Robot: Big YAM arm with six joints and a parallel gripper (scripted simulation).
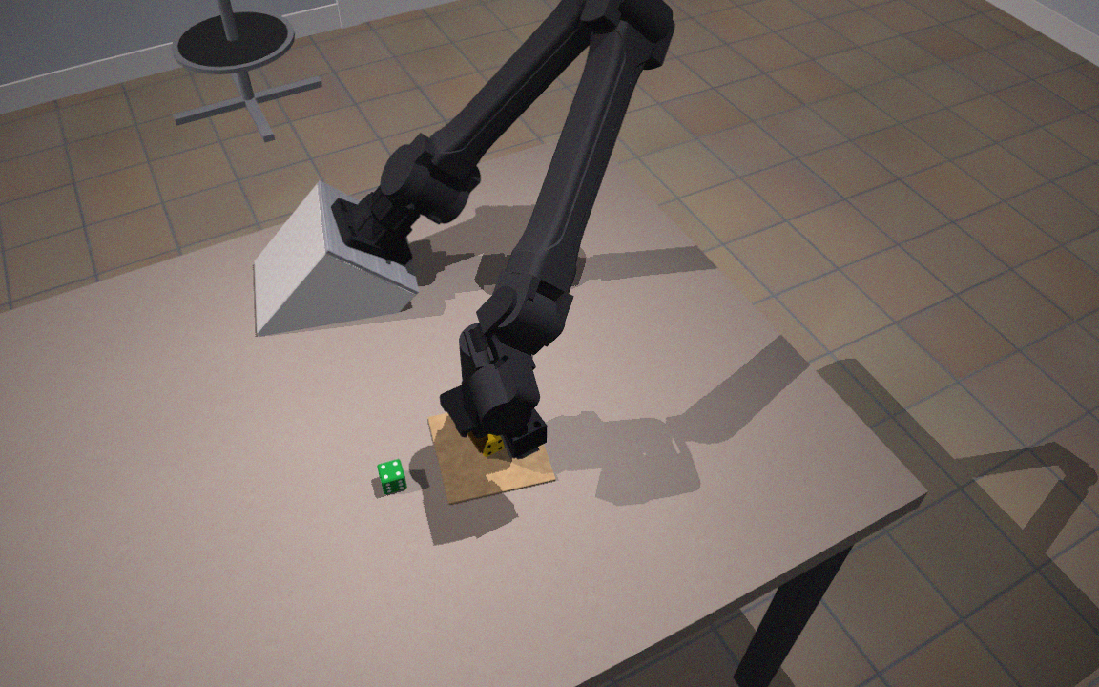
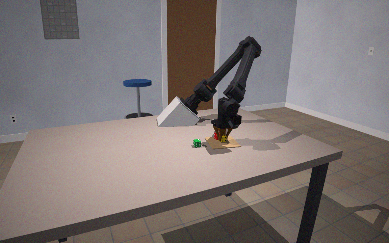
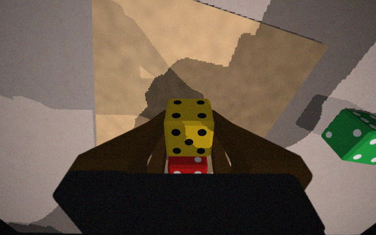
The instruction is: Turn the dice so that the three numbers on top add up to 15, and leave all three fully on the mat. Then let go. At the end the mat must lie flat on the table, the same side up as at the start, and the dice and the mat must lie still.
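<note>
The yellow die is right at my hand. Round my hand: tan mat 2 cm below; green die 13 cm to the right; red die 4 cm behind, 1 cm to the right.
</note>
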